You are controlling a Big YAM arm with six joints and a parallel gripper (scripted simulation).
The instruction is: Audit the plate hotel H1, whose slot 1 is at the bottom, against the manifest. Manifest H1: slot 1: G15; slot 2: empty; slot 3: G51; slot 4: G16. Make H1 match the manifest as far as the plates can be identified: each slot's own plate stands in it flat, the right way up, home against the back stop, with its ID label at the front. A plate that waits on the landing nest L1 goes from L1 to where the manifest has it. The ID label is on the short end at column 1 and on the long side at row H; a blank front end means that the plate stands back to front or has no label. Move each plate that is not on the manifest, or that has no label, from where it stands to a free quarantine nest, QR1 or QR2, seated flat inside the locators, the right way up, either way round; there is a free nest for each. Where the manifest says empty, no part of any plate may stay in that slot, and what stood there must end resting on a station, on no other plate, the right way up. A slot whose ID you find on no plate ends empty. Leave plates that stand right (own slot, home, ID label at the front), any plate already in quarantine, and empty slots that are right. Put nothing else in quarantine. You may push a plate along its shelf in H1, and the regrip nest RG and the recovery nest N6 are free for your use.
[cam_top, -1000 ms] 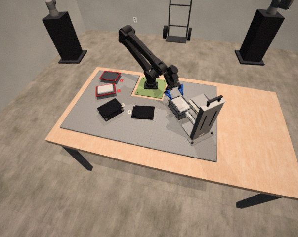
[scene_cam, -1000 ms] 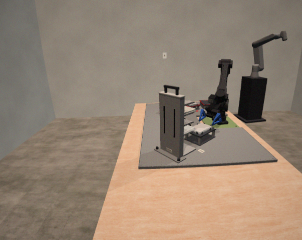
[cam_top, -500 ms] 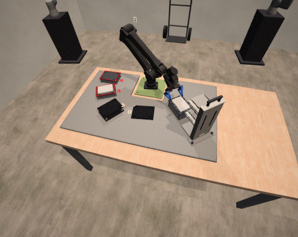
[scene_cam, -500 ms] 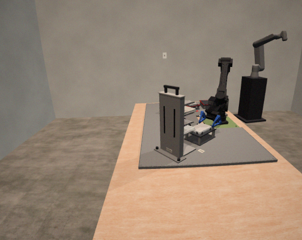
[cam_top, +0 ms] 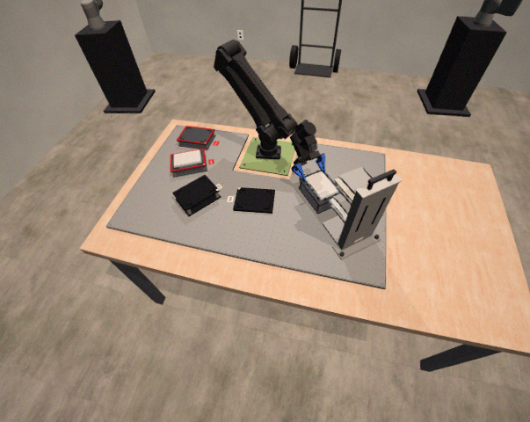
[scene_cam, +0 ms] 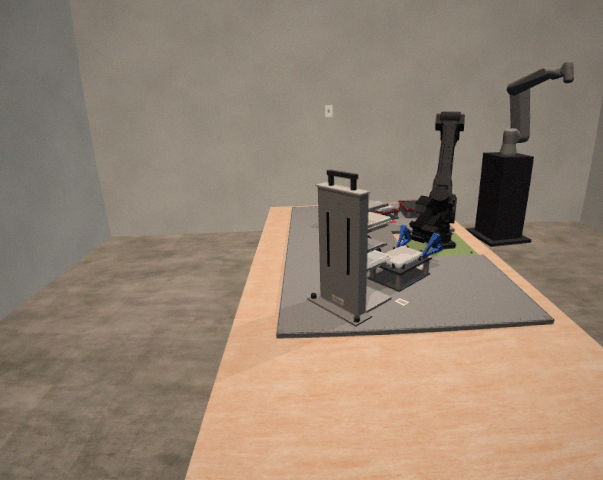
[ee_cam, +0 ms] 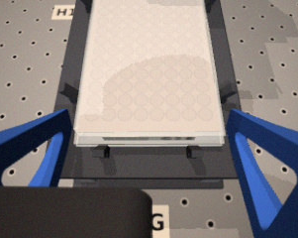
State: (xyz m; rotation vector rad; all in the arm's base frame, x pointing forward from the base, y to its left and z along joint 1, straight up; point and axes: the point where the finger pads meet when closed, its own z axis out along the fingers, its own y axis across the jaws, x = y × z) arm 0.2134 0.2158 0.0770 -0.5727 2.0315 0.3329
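The dark raised RG nest is 5 cm ahead of my hand, 3 cm to the left of it and 1 cm below it. Also, from my hand: black N6 nest: 10 cm ahead, 25 cm to the right, 6 cm below; then white plate labelled G51: 19 cm ahead, 12 cm to the left, 15 cm above; then H1 tag: 10 cm ahead, 18 cm to the left, 7 cm below.
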